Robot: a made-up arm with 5 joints.
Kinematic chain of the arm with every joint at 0, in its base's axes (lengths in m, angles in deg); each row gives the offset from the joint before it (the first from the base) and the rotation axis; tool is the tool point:
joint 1: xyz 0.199 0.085 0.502 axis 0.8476 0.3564 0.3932
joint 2: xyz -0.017 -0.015 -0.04 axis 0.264 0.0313 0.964
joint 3: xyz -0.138 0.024 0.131 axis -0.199 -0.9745 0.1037
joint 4: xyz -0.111 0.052 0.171 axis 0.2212 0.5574 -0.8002
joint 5: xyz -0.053 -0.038 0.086 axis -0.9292 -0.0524 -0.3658
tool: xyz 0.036 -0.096 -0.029
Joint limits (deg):
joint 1: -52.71..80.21
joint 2: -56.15..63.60
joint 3: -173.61..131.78
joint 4: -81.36..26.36
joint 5: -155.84..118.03
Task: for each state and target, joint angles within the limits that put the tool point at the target. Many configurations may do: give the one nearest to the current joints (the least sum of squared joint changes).
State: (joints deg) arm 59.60 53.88 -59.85 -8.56 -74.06
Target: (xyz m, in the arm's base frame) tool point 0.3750 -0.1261 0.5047
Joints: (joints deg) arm 65.60 63.60 -62.55 -3.30 -54.31
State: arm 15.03 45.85 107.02 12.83 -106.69
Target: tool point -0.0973 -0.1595 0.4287
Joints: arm 17.87 53.86 88.56 13.54 -125.02
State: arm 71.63 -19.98 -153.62 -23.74 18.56
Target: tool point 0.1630 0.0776 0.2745
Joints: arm 72.60 -10.82 -158.75 -21.93 41.26
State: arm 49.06 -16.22 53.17 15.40 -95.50
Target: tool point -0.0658 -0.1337 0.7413
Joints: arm 61.40 -2.40 41.57 13.55 -116.11
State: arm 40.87 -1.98 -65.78 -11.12 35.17
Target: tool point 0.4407 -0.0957 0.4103
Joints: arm 80.21 -1.90 -84.91 -11.90 37.80
